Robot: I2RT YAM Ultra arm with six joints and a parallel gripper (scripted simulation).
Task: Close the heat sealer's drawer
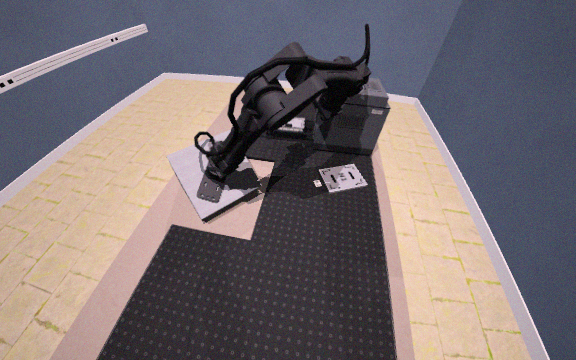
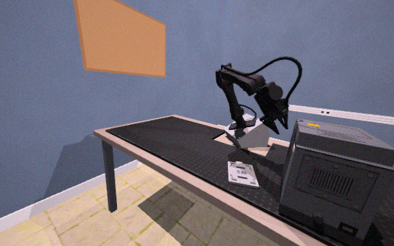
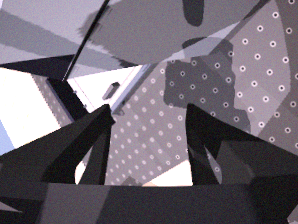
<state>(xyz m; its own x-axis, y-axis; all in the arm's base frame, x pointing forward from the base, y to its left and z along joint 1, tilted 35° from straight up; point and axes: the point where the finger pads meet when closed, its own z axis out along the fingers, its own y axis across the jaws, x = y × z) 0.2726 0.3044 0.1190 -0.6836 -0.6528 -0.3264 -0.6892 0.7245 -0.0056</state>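
Right now my hand is 12 cm past the sealer drawer, 14 cm to the right of it and 15 cm above it. Round my hand: white tag 1 cm ahead, 16 cm to the right, 22 cm below.
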